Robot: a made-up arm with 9 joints. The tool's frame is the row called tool.
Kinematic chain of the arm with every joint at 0, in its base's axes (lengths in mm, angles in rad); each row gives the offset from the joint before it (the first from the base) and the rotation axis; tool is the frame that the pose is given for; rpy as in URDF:
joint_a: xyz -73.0 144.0 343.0 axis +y
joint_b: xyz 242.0 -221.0 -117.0 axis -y
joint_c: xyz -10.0 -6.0 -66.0 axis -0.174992 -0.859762 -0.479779
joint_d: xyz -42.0 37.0 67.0 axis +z
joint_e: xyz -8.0 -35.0 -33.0 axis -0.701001 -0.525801 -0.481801
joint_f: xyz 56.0 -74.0 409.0 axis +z
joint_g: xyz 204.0 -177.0 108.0 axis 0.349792 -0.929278 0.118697
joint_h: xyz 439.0 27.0 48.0 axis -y
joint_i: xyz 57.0 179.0 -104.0 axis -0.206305 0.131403 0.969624
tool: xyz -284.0 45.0 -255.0 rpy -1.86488 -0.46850 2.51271
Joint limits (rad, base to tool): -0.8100..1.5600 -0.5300..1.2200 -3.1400..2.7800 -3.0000..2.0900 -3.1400..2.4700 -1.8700..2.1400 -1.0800..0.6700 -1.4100..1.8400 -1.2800..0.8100
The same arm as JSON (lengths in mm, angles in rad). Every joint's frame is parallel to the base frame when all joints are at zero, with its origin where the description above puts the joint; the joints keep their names.
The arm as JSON. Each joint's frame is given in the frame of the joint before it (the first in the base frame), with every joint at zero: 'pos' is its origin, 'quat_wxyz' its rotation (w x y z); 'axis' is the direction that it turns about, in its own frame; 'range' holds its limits. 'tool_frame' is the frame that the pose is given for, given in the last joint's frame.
{"length_unit": "mm", "angle_unit": "rad", "joints": [{"joint": "joint_a", "pos": [-73.0, 144.0, 343.0], "quat_wxyz": [1.0, 0.0, 0.0, 0.0], "axis": [0.0, 1.0, 0.0], "range": [-0.81, 1.56]}, {"joint": "joint_b", "pos": [242.0, -221.0, -117.0], "quat_wxyz": [1.0, 0.0, 0.0, 0.0], "axis": [0.0, -1.0, 0.0], "range": [-0.53, 1.22]}, {"joint": "joint_c", "pos": [-10.0, -6.0, -66.0], "quat_wxyz": [1.0, 0.0, 0.0, 0.0], "axis": [-0.174992, -0.859762, -0.479779], "range": [-3.14, 2.78]}, {"joint": "joint_d", "pos": [-42.0, 37.0, 67.0], "quat_wxyz": [1.0, 0.0, 0.0, 0.0], "axis": [0.0, 0.0, 1.0], "range": [-3.0, 2.09]}, {"joint": "joint_e", "pos": [-8.0, -35.0, -33.0], "quat_wxyz": [1.0, 0.0, 0.0, 0.0], "axis": [-0.701001, -0.525801, -0.481801], "range": [-3.14, 2.47]}, {"joint": "joint_f", "pos": [56.0, -74.0, 409.0], "quat_wxyz": [1.0, 0.0, 0.0, 0.0], "axis": [0.0, 0.0, 1.0], "range": [-1.87, 2.14]}, {"joint": "joint_g", "pos": [204.0, -177.0, 108.0], "quat_wxyz": [1.0, 0.0, 0.0, 0.0], "axis": [0.349792, -0.929278, 0.118697], "range": [-1.08, 0.67]}, {"joint": "joint_h", "pos": [439.0, 27.0, 48.0], "quat_wxyz": [1.0, 0.0, 0.0, 0.0], "axis": [0.0, -1.0, 0.0], "range": [-1.41, 1.84]}, {"joint": "joint_i", "pos": [57.0, 179.0, -104.0], "quat_wxyz": [1.0, 0.0, 0.0, 0.0], "axis": [-0.206305, 0.131403, 0.969624], "range": [-1.28, 0.81]}], "tool_frame": {"pos": [-284.0, 45.0, -255.0], "quat_wxyz": [0.356528, -0.110067, -0.785621, 0.493532]}}
